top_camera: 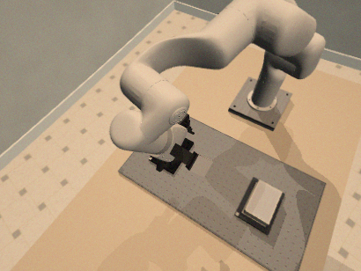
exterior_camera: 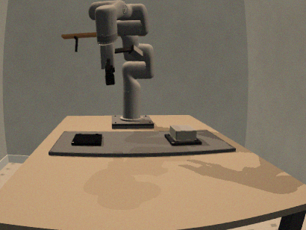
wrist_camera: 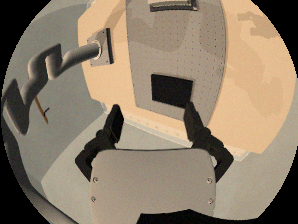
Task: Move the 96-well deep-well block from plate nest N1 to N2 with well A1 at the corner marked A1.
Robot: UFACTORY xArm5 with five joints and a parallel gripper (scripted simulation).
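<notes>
My gripper is now 290 mm to the right of the pale deep-well block, 230 mm above it and 30 mm past it.
</notes>
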